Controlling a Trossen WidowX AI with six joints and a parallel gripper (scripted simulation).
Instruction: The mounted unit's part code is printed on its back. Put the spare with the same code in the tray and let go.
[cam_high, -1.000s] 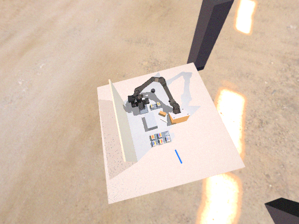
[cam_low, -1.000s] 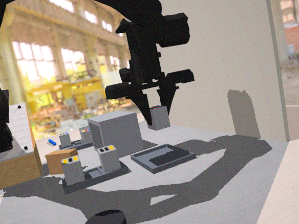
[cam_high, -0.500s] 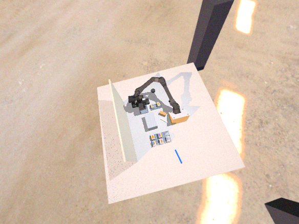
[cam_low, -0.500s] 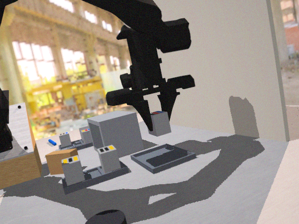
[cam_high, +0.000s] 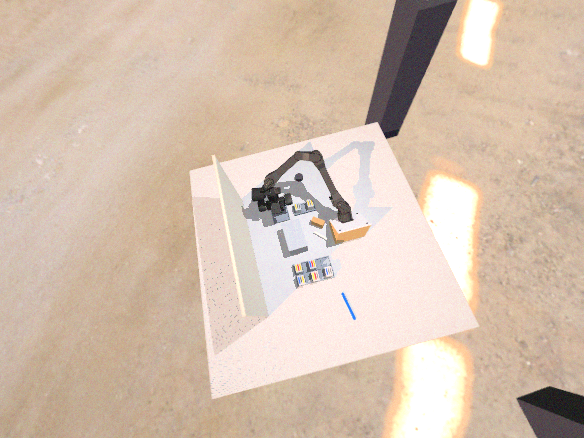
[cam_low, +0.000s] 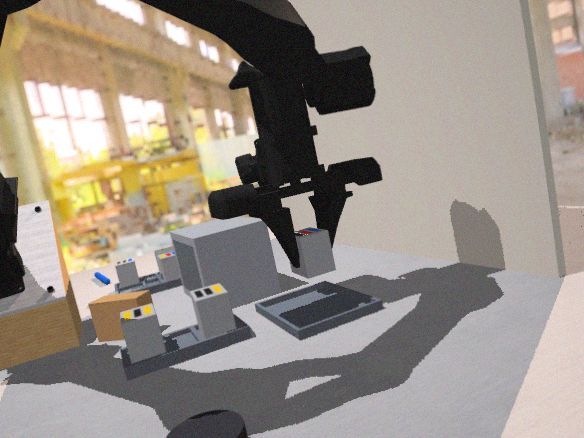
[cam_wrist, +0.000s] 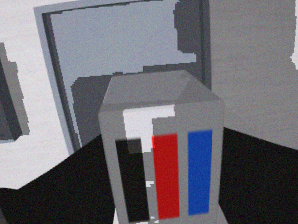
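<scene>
My gripper tip is 1 cm past the tray and 5 cm above it. The rest, counted from my gripper tip: grey spare block (2 cm above); brown block (20 cm behind, 14 cm to the left, 3 cm below); mounted unit (5 cm behind, 20 cm to the left).
</scene>
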